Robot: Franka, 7 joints.
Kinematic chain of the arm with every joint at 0, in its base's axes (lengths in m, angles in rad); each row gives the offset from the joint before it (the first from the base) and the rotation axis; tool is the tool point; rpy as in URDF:
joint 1: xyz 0 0 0.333 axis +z
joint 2: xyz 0 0 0 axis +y
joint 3: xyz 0 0 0.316 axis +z
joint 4: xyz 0.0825 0 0 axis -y
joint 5: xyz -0.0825 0 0.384 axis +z
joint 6: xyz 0 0 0 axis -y
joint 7: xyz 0.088 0 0 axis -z
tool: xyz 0 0 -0.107 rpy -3.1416 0 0
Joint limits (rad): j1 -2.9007..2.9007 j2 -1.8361..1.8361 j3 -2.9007..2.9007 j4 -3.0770..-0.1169 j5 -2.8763..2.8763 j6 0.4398..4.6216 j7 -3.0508..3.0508
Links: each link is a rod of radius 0.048 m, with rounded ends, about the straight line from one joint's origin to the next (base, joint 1, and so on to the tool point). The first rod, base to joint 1, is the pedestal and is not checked.
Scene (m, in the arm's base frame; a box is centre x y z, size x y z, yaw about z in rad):
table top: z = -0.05
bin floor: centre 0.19 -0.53 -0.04 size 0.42 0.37 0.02 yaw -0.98
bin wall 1: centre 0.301 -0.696 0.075 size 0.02 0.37 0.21 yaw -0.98
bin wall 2: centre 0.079 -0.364 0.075 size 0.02 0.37 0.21 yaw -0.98
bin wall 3: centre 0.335 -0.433 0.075 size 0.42 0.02 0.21 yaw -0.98
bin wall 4: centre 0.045 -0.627 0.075 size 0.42 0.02 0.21 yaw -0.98
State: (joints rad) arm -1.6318 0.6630 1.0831 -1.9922 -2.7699 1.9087 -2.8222
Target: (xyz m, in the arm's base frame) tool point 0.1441 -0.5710 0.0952
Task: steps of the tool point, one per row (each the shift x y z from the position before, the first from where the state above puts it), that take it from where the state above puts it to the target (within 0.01 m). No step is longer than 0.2 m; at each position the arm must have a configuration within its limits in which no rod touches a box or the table.
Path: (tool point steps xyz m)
1: -0.1599 -0.0993 -0.0168
2: -0.1908 -0.0483 0.0065
3: -0.0040 -0.0141 -0.1111
4: 0.0040 0.0141 -0.1231

